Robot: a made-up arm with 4 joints.
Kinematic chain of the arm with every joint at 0, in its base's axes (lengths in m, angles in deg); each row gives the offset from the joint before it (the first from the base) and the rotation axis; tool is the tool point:
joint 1: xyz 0 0 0.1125 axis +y
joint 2: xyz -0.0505 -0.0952 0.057 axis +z
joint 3: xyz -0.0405 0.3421 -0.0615 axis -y
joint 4: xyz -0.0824 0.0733 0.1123 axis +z
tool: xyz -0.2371 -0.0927 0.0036
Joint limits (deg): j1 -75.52..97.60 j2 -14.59..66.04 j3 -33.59..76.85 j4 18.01..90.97
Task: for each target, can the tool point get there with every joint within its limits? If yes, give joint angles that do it. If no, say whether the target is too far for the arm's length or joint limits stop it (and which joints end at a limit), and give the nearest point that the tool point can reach.
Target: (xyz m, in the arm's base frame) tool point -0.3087 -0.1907 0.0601
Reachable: yes | joints -24.34 59.71 11.43 53.43
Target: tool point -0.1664 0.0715 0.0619
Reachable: yes | joints -54.05 2.55 13.83 84.50
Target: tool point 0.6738 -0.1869 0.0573
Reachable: no: joint limits stop it (at a limit: joint 1, joint 2, joint 3) | nearest point 0.2565 -0.1631 0.3873 | short by 0.533 m
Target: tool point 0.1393 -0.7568 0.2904
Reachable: no: joint limits stop it (at a limit: joint 1, joint 2) | nearest point 0.0979 -0.2896 0.4866 | short by 0.508 m
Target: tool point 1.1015 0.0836 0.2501
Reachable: no: too far | nearest point 0.2855 0.1058 0.3880 | short by 0.828 m
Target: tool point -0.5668 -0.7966 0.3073
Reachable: no: too far | nearest point -0.3989 -0.3054 0.2496 | short by 0.522 m
